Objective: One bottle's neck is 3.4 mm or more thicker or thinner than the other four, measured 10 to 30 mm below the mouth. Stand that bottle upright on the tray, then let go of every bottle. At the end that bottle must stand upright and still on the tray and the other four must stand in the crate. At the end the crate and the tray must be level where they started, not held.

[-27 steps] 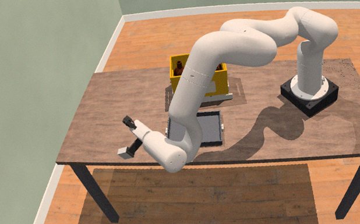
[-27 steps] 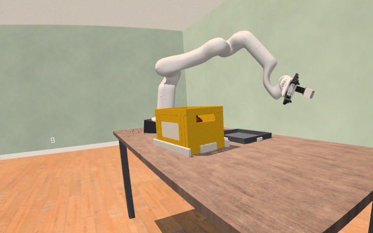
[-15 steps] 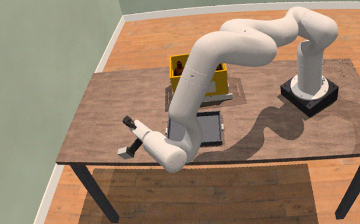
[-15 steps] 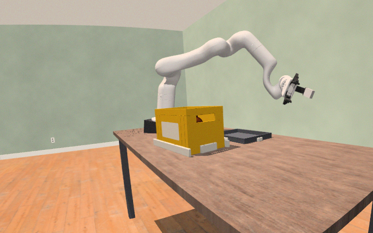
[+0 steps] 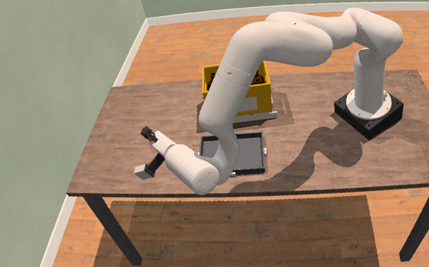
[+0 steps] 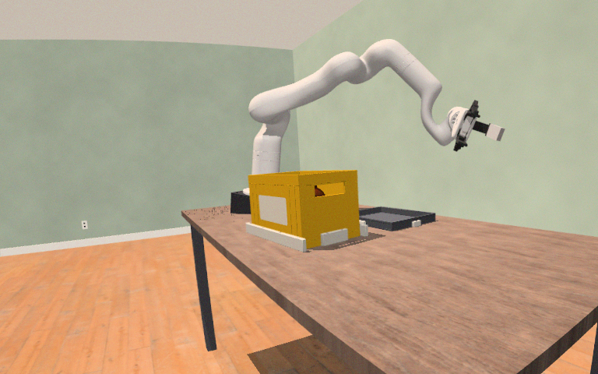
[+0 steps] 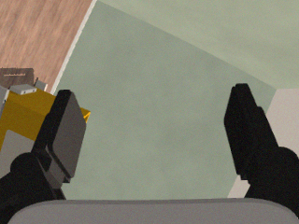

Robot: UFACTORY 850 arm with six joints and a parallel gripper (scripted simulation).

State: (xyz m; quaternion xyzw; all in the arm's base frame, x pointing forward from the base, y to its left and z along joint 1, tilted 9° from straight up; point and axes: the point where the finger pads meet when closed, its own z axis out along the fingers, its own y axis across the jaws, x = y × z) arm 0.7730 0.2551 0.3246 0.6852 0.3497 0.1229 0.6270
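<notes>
My gripper is now 27 cm past the yellow crate, 43 cm to the left of it and 19 cm above it. Also, from my hand: dark tray (22 cm behind, 14 cm to the right, 26 cm below).
</notes>
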